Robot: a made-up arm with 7 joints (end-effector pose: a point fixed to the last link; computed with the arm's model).
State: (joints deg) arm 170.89 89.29 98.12 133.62 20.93 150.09 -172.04
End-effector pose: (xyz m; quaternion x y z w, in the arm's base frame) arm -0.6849 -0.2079 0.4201 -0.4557 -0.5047 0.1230 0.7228
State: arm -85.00 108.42 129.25 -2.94 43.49 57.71 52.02
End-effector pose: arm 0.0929 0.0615 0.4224 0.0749 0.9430 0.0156 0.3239
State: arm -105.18 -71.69 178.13 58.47 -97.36 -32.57 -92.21
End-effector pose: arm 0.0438 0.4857 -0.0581 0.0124 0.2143 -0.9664 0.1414
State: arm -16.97 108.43 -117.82 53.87 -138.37 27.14 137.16
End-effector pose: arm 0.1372 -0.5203 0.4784 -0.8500 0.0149 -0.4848 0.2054
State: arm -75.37 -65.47 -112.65 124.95 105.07 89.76 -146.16
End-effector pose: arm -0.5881 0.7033 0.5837 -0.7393 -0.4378 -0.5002 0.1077
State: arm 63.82 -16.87 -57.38 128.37 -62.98 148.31 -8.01
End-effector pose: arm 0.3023 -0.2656 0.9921 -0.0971 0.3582 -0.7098 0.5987
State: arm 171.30 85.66 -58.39 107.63 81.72 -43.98 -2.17
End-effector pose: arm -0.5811 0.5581 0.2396 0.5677 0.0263 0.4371 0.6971
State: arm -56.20 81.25 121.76 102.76 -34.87 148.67 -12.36
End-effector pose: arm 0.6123 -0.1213 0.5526 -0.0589 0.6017 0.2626 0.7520
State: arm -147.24 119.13 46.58 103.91 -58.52 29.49 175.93
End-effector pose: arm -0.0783 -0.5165 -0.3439 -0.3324 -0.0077 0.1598 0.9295
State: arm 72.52 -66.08 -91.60 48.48 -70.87 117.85 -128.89
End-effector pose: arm 0.3486 -0.3573 0.2633 -0.1598 0.4213 0.7449 0.4919
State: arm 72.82 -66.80 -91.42 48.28 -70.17 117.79 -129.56
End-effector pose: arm 0.3503 -0.3519 0.2613 -0.1550 0.4089 0.7549 0.4887
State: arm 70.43 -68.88 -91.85 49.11 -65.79 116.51 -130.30
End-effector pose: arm 0.3355 -0.3597 0.2538 -0.1122 0.3676 0.7598 0.5244
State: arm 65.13 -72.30 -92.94 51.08 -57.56 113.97 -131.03
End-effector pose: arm 0.3032 -0.3810 0.2431 -0.0343 0.2892 0.7463 0.5985
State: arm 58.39 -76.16 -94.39 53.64 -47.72 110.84 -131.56
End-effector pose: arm 0.2619 -0.4094 0.2340 0.0500 0.1868 0.7035 0.6838
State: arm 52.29 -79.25 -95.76 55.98 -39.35 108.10 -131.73
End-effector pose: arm 0.2219 -0.4366 0.2282 0.1129 0.0942 0.6448 0.7501
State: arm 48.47 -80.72 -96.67 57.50 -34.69 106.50 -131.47
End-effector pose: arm 0.1942 -0.4551 0.2253 0.1449 0.0437 0.5989 0.7864
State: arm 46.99 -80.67 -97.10 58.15 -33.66 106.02 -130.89
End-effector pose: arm 0.1815 -0.4637 0.2245 0.1535 0.0376 0.5776 0.8009
